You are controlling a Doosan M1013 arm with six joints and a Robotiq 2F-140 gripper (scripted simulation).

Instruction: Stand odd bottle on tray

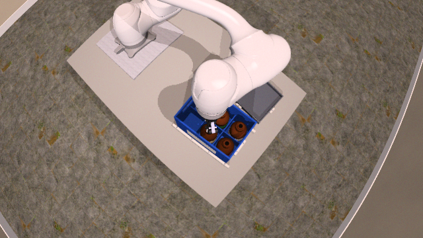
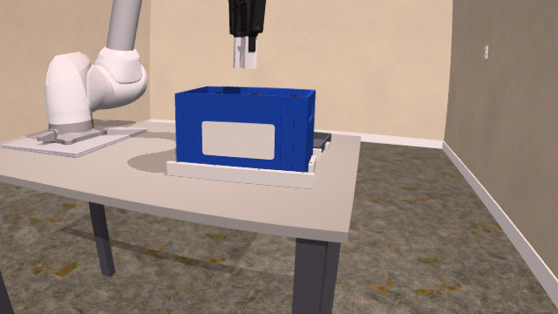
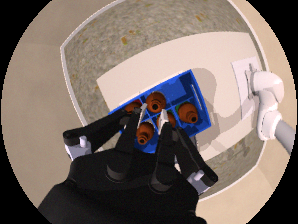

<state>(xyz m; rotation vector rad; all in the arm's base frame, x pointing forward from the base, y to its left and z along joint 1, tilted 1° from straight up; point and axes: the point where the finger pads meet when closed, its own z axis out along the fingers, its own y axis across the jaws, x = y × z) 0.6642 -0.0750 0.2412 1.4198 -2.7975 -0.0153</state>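
Now: the crate 17 cm below my hand, 4 cm to the left of it and 1 cm behind it. Also, from my hand: bottle (17 cm below, 9 cm ahead, 1 cm to the left); dark grey tray (30 cm to the left, 25 cm below, 1 cm behind).
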